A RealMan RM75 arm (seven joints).
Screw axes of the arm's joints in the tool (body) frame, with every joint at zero. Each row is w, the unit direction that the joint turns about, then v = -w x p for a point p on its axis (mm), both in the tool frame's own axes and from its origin. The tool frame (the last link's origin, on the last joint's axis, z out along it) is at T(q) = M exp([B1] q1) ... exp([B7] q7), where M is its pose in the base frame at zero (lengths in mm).
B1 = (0, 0, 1, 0, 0, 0)
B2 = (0, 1, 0, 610, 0, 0)
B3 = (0, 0, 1, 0, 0, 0)
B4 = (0, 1, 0, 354, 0, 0)
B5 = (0, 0, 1, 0, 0, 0)
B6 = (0, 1, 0, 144, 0, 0)
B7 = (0, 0, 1, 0, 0, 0)
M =
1 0 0 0
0 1 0 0
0 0 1 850.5
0 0 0 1
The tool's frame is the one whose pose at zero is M.
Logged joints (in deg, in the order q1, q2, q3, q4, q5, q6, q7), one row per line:
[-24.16 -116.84 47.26 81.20 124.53 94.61 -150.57]
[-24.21 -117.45 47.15 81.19 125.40 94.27 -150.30]
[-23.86 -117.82 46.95 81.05 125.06 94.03 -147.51]
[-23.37 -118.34 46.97 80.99 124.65 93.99 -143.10]
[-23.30 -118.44 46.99 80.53 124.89 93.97 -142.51]
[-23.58 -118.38 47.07 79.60 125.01 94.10 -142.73]
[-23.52 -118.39 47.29 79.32 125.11 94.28 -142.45]
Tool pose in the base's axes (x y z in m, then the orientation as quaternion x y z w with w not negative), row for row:
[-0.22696 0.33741 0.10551 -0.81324 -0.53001 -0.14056 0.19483]
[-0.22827 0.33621 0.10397 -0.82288 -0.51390 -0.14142 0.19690]
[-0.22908 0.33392 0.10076 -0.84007 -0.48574 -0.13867 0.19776]
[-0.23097 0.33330 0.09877 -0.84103 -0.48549 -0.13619 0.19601]
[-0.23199 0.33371 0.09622 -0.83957 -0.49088 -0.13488 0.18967]
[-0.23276 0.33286 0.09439 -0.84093 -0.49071 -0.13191 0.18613]
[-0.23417 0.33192 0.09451 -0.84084 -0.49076 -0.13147 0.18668]
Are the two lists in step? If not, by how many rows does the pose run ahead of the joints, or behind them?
The pose runs 1 row ahead of the joints: the pose in row i belongs to the joints in row i + 1.
